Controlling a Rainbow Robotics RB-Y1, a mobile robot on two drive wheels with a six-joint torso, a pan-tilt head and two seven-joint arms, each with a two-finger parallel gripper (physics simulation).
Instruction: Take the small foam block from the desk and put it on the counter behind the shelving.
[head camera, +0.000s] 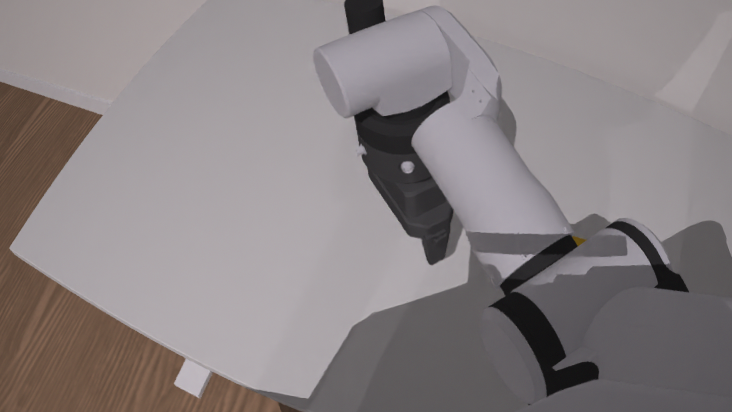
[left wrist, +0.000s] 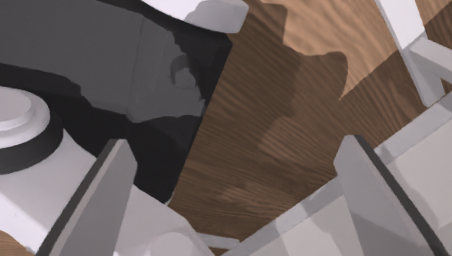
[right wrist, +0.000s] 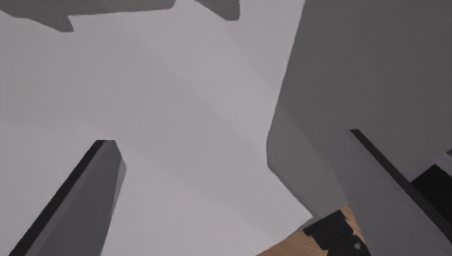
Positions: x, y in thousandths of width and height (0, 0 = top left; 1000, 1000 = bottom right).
Scene:
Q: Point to a white desk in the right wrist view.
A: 501, 482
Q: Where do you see my right gripper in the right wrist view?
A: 506, 584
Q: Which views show my right gripper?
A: The head camera view and the right wrist view only.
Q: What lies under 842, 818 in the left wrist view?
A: My left gripper.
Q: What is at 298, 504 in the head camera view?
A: A white desk.

